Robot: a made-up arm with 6 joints. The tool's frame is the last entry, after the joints.
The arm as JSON. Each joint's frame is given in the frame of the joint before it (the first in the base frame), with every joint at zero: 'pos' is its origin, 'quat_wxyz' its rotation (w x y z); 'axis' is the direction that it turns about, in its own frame. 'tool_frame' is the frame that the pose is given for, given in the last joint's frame.
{
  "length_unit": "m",
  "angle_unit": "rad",
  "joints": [
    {
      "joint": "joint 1",
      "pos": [
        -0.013,
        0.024,
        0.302
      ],
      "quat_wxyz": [
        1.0,
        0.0,
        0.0,
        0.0
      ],
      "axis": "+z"
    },
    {
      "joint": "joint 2",
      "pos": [
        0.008,
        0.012,
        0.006
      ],
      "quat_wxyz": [
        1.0,
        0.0,
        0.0,
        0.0
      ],
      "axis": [
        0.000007,
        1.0,
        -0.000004
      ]
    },
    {
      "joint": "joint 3",
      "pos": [
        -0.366,
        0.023,
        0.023
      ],
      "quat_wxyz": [
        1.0,
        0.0,
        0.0,
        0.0
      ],
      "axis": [
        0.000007,
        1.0,
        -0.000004
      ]
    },
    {
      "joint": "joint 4",
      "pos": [
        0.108,
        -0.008,
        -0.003
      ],
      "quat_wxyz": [
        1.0,
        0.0,
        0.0,
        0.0
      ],
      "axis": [
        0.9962,
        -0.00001,
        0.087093
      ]
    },
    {
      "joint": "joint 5",
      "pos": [
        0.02,
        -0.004,
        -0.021
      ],
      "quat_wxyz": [
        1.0,
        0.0,
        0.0,
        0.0
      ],
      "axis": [
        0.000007,
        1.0,
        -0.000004
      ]
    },
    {
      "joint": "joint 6",
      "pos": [
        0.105,
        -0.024,
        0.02
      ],
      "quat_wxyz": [
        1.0,
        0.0,
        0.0,
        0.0
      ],
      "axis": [
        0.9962,
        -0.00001,
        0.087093
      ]
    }
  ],
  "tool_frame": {
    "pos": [
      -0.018,
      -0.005,
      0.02
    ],
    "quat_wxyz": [
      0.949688,
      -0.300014,
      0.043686,
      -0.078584
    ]
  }
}
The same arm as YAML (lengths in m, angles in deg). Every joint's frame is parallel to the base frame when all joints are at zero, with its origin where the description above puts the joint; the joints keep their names.
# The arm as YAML. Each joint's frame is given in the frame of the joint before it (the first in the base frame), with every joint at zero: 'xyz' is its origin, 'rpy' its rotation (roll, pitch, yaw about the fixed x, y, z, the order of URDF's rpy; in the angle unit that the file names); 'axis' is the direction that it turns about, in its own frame. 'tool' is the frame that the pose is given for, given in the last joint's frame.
units:
  length: m
  angle: deg
joints:
  - name: joint 1
    type: revolute
    origin:
      xyz: [-0.013, 0.024, 0.302]
      rpy: [0.0, 0.0, 0.0]
    axis: [0.0, 0.0, 1.0]
  - name: joint 2
    type: revolute
    origin:
      xyz: [0.008, 0.012, 0.006]
      rpy: [0.0, 0.0, 0.0]
    axis: [0.0, 1.0, 0.0]
  - name: joint 3
    type: revolute
    origin:
      xyz: [-0.366, 0.023, 0.023]
      rpy: [0.0, 0.0, 0.0]
    axis: [0.0, 1.0, 0.0]
  - name: joint 4
    type: revolute
    origin:
      xyz: [0.108, -0.008, -0.003]
      rpy: [0.0, 0.0, 0.0]
    axis: [0.9962, 0.0, 0.0871]
  - name: joint 5
    type: revolute
    origin:
      xyz: [0.02, -0.004, -0.021]
      rpy: [0.0, 0.0, 0.0]
    axis: [0.0, 1.0, 0.0]
  - name: joint 6
    type: revolute
    origin:
      xyz: [0.105, -0.024, 0.02]
      rpy: [0.0, 0.0, 0.0]
    axis: [0.9962, 0.0, 0.0871]
tool:
  origin:
    xyz: [-0.018, -0.005, 0.02]
    rpy: [-35.25, 2.05, -10.11]

